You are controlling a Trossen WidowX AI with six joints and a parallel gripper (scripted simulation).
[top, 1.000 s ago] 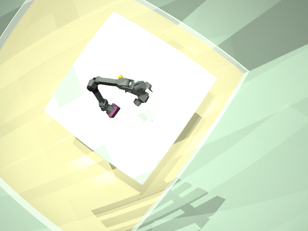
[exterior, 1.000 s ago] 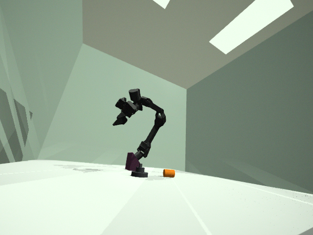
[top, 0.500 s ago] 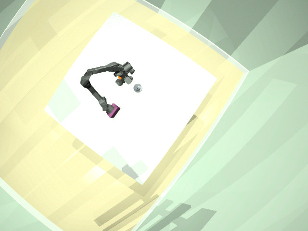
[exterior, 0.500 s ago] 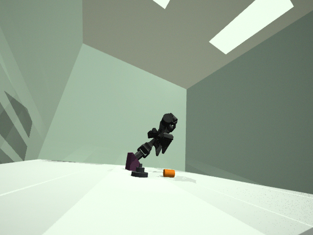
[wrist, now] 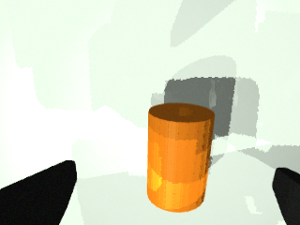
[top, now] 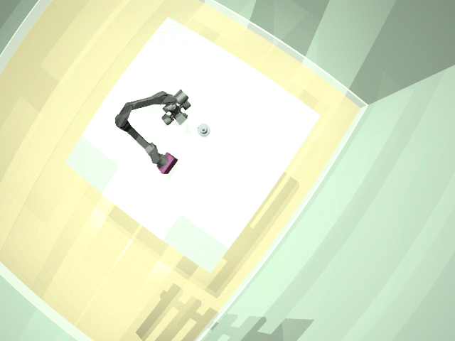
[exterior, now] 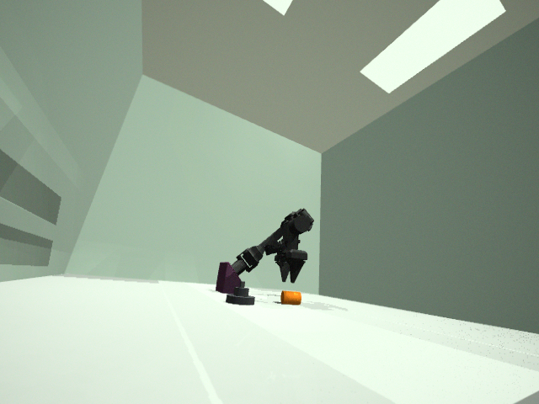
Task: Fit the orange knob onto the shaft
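Now: gripper tip 20 mm to the right of the orange knob and 50 mm above it. Round my gripper tip: round pedestal 30 mm ahead, 170 mm to the right, 40 mm below.
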